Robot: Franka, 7 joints.
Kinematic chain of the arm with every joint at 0, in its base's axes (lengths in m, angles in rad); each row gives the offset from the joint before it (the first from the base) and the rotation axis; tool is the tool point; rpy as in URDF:
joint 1: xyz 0 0 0.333 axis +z
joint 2: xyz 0 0 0 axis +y
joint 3: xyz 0 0 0.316 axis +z
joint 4: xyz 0.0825 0 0 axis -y
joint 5: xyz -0.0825 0 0.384 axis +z
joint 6: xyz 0 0 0 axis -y
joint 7: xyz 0.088 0 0 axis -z
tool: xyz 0 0 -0.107 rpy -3.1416 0 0
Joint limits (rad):
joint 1: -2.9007..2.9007
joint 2: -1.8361..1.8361
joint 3: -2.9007..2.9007
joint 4: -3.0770..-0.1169
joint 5: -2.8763..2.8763
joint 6: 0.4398..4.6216
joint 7: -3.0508..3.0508
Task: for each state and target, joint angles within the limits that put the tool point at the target. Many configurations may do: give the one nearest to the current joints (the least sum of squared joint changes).
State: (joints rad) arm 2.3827 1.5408 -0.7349 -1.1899 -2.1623 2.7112 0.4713
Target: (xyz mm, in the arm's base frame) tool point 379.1 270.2 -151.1
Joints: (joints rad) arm 1.8065 1.8361 -0.8495 -1.7263 -2.1956 2.7371 0.4713
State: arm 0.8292 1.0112 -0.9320 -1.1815 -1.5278 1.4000 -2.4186
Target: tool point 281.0 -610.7 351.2
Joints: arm -0.1961 1.1567 -1.1176 -1.6089 -1.4619 1.5220 -2.4186
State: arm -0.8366 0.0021 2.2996 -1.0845 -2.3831 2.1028 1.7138
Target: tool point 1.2 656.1 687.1
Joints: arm -0.8320 -0.2162 2.3462 -1.5229 -2.3593 2.1795 1.7138
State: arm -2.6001 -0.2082 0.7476 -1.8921 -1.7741 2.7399 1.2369
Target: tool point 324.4 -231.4 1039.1
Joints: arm -2.3901 -0.5599 0.8521 -1.0570 -1.7170 2.6391 1.2369
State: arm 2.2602 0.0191 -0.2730 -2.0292 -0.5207 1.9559 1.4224
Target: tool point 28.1 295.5 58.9
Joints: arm 2.0579 0.6128 -0.3424 -2.5220 -0.5016 1.9414 1.4224
